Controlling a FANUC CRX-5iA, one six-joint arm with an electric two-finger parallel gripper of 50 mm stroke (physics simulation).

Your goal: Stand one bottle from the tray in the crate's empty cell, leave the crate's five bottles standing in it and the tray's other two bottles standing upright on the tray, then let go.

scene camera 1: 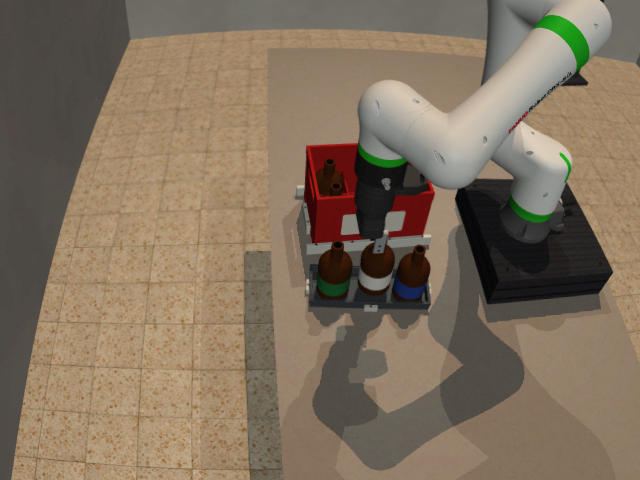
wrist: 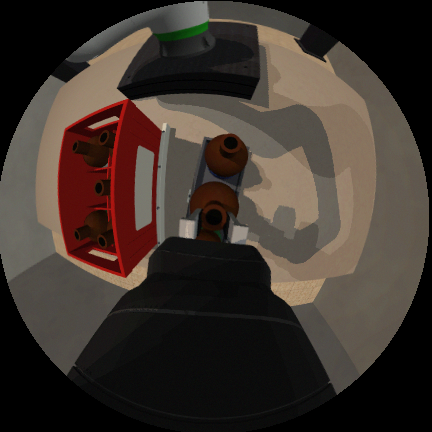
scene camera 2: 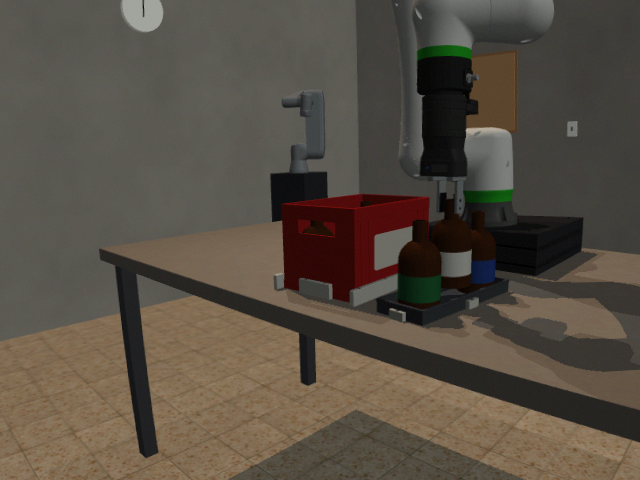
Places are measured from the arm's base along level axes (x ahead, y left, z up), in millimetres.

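Pixels of known places: gripper, between the fingertips: (scene camera 1: 376, 245) (wrist: 212, 218) (scene camera 2: 449, 212); arm's base, origin of its link: (scene camera 1: 523, 222) (wrist: 186, 45) (scene camera 2: 488, 223).
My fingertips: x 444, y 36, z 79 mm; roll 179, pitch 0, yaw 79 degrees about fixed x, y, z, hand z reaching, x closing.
Observation:
Ahead of a thing's pixels: the offset from my fingertips to its top centre.
My gripper (scene camera 1: 377, 249) (scene camera 2: 450, 208) (wrist: 212, 218) is shut on the neck of the white-label brown bottle @(dx -9, dy +1, dz +23 mm) (scene camera 1: 374, 279) (scene camera 2: 455, 264) (wrist: 215, 194). That bottle is upright and slightly raised above the middle of the dark tray @(dx -7, dy -2, dz -141 mm) (scene camera 1: 341, 303) (scene camera 2: 444, 308) (wrist: 201, 162). The green-label bottle @(dx +75, dy -26, dz -6 mm) (scene camera 1: 333, 286) (scene camera 2: 419, 289) and the blue-label bottle @(dx -91, dy +28, dz -6 mm) (scene camera 1: 410, 287) (scene camera 2: 482, 271) (wrist: 226, 156) stand upright at the tray's ends. The red crate @(dx -64, dy -219, dz +9 mm) (scene camera 1: 330, 222) (scene camera 2: 320, 263) (wrist: 125, 190) stands beside the tray; several brown bottles stand in it. Its far-side middle cell looks empty in the wrist view.
Pale stops (scene camera 1: 369, 243) (scene camera 2: 315, 288) (wrist: 161, 190) border the crate. The crate's walls rise around its bottles. The arm's black base (scene camera 1: 542, 242) (wrist: 200, 65) stands on the table, to the right in scene camera 1. The arm partly hides the crate there.

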